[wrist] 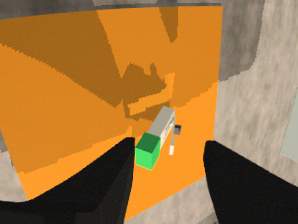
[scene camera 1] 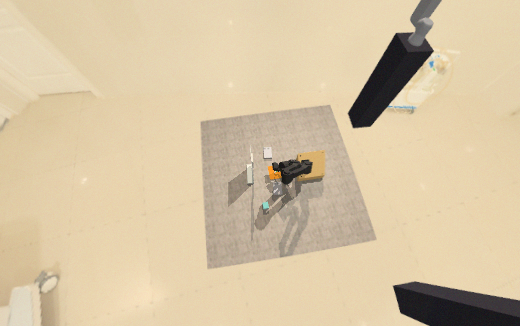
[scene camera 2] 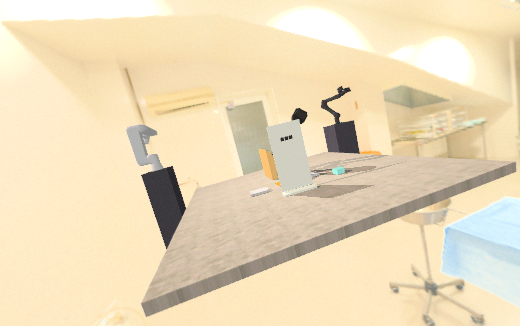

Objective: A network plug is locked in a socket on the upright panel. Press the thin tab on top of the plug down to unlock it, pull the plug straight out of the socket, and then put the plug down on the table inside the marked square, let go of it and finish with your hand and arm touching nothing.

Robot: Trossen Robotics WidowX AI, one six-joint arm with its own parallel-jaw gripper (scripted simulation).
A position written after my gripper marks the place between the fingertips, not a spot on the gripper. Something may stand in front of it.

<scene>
In view: my gripper (wrist: 169, 148), a network plug (wrist: 147, 150), a grey panel (scene camera 2: 286, 139) and an orange marked square (wrist: 82, 82).
Scene camera 2 misses the network plug, which is hidden by the grey panel.
</scene>
